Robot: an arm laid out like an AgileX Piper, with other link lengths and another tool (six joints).
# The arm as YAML. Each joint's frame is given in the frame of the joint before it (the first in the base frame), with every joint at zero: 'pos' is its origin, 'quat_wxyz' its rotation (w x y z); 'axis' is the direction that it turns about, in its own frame. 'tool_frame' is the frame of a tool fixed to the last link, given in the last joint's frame.
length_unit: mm
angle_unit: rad
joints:
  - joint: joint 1
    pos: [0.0, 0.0, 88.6]
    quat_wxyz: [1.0, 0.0, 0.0, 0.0]
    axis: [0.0, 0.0, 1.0]
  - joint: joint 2
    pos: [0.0, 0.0, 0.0]
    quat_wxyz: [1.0, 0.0, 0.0, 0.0]
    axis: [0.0, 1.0, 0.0]
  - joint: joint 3
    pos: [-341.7, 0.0, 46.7]
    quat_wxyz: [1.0, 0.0, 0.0, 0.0]
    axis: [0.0, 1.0, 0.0]
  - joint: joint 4
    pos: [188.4, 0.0, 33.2]
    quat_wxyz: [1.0, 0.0, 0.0, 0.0]
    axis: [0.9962, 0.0, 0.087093]
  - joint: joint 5
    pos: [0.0, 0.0, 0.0]
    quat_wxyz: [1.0, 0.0, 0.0, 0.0]
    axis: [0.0, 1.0, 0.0]
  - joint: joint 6
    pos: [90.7, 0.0, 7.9]
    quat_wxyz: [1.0, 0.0, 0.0, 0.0]
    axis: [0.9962, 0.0, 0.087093]
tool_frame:
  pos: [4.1, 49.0, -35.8]
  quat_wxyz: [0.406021, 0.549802, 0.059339, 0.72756]
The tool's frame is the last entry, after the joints.
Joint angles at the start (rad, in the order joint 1, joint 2, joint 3, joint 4, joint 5, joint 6):
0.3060 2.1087 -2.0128 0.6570 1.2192 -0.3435
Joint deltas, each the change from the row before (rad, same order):
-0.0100 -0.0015 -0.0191 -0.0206 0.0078 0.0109
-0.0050 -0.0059 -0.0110 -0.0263 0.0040 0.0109
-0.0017 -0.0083 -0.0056 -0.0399 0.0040 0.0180
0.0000 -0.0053 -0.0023 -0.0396 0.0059 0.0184
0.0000 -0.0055 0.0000 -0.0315 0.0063 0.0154
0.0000 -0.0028 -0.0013 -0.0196 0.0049 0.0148
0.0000 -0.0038 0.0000 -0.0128 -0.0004 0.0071
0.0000 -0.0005 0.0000 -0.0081 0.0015 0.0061
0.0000 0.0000 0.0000 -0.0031 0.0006 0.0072
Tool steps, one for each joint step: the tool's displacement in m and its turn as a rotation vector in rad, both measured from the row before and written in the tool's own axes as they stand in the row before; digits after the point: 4 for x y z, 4 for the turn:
-0.0007 0.0051 -0.0023 -0.0216 -0.0071 -0.0042
-0.0006 0.0030 -0.0026 -0.0225 -0.0102 -0.0094
-0.0013 0.0019 -0.0024 -0.0257 -0.0224 -0.0135
-0.0019 0.0010 -0.0009 -0.0197 -0.0274 -0.0130
-0.0016 0.0007 -0.0012 -0.0145 -0.0233 -0.0096
-0.0007 0.0005 -0.0006 -0.0090 -0.0170 -0.0015
-0.0003 0.0005 -0.0009 -0.0097 -0.0072 -0.0023
-0.0004 0.0002 0.0001 -0.0035 -0.0076 -0.0003
0.0001 0.0001 0.0001 -0.0012 -0.0054 0.0042

